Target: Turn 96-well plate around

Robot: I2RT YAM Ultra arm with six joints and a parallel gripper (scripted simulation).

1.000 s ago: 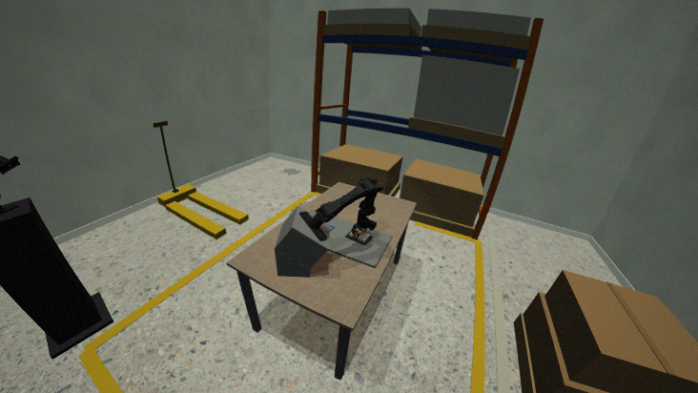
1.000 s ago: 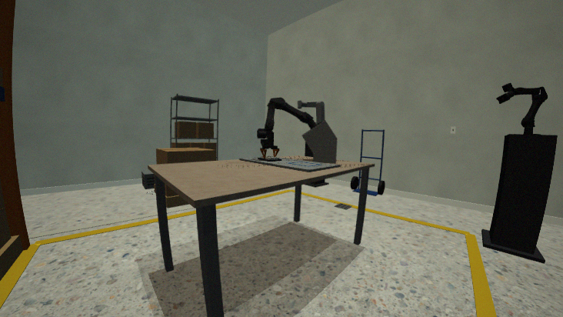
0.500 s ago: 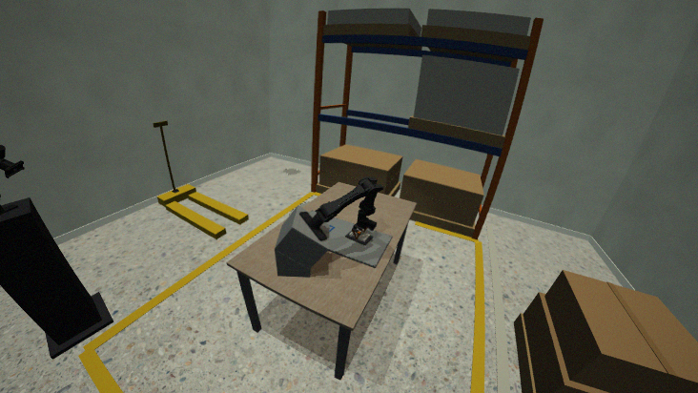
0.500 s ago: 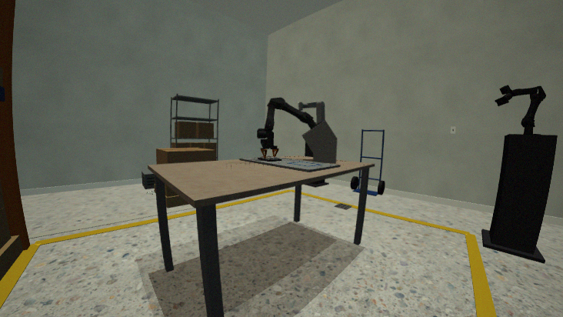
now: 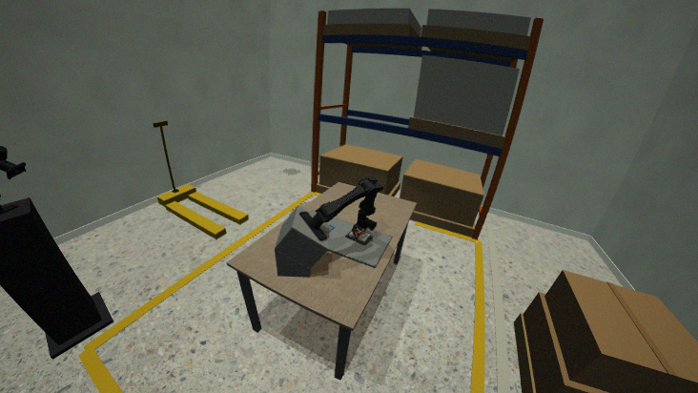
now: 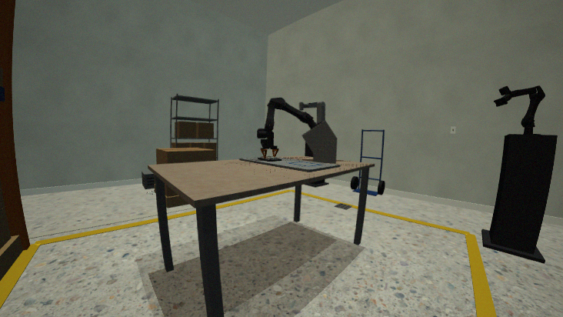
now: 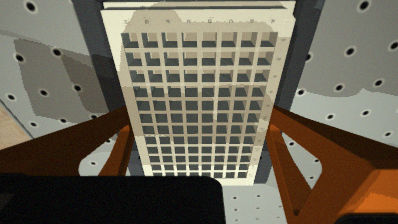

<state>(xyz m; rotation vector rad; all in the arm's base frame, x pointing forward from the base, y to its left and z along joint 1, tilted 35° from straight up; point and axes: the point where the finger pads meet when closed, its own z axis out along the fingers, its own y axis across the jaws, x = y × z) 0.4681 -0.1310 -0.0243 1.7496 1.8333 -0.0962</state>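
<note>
Now: hand 20 mm above the dark plate nest N1. The rest, counted from my hand: cream 96-well plate (right at my hand); then A1 label (60 mm ahead, 70 mm to the left, 10 mm below).
</note>
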